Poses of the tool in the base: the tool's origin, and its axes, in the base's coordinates. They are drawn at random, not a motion.
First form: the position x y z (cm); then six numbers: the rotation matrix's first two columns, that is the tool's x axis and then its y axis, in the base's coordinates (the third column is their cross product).
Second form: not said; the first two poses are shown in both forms.
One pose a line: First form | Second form
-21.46, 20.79, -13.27, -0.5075, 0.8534, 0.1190, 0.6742, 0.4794, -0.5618 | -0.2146, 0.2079, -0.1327, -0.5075, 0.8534, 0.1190, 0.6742, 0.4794, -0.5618
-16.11, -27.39, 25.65, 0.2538, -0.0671, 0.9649, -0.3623, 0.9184, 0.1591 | -0.1611, -0.2739, 0.2565, 0.2538, -0.0671, 0.9649, -0.3623, 0.9184, 0.1591
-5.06, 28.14, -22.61, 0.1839, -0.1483, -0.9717, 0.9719, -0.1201, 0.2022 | -0.0506, 0.2814, -0.2261, 0.1839, -0.1483, -0.9717, 0.9719, -0.1201, 0.2022
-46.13, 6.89, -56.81, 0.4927, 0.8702, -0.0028, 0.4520, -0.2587, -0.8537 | -0.4613, 0.0689, -0.5681, 0.4927, 0.8702, -0.0028, 0.4520, -0.2587, -0.8537
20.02, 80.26, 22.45, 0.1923, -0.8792, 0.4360, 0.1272, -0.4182, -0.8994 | 0.2002, 0.8026, 0.2245, 0.1923, -0.8792, 0.4360, 0.1272, -0.4182, -0.8994
